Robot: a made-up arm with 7 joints.
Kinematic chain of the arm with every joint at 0, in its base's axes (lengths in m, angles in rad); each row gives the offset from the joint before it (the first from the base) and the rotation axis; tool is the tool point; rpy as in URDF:
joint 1: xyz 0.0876 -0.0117 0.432 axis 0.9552 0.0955 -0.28
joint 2: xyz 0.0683 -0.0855 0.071 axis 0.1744 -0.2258 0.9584
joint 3: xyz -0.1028 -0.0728 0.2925 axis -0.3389 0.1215 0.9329
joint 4: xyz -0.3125 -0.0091 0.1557 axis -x
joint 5: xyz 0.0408 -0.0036 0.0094 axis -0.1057 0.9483 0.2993
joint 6: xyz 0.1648 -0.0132 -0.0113 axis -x
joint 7: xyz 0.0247 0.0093 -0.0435 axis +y
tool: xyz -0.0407 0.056 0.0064 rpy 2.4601 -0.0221 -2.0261
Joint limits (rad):
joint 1: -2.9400..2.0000
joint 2: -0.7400..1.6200
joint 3: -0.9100..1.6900
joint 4: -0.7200..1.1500
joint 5: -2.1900..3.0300
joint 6: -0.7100..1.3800
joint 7: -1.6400..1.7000
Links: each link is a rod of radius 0.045 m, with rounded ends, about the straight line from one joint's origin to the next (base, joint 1, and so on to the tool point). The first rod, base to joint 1, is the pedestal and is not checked.
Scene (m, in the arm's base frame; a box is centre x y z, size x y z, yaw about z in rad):
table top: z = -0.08
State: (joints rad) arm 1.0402 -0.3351 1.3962 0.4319 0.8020 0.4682 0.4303
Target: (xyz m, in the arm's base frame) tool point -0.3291 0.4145 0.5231
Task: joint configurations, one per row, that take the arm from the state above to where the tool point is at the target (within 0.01 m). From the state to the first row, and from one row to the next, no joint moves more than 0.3 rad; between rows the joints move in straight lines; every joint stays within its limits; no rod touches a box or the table.
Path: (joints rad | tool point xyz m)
1: 0.7547 -0.3857 1.2949 0.2879 0.8946 0.4369 0.4308 | -0.1274 -0.4831 0.6505
2: 0.4692 -0.4363 1.1936 0.1439 0.9872 0.4055 0.4314 | -0.1388 -0.3862 0.7832
3: 0.1836 -0.4869 1.0922 -0.0001 1.0798 0.3742 0.4319 | -0.1581 -0.2479 0.8783
4: -0.1019 -0.5376 0.9909 -0.1440 1.1724 0.3429 0.4325 | -0.1854 -0.0835 0.9204
5: -0.3874 -0.5882 0.8896 -0.2880 1.2651 0.3115 0.4330 | -0.2195 0.0864 0.9014
6: -0.6729 -0.6388 0.7883 -0.4320 1.3577 0.2802 0.4335 | -0.2577 0.2390 0.8215
7: -0.9584 -0.6894 0.6870 -0.5760 1.4503 0.2488 0.4341 | -0.2959 0.3535 0.6900
8: -1.2439 -0.7400 0.5856 -0.7200 1.5429 0.2175 0.4346 | -0.3291 0.4145 0.5231

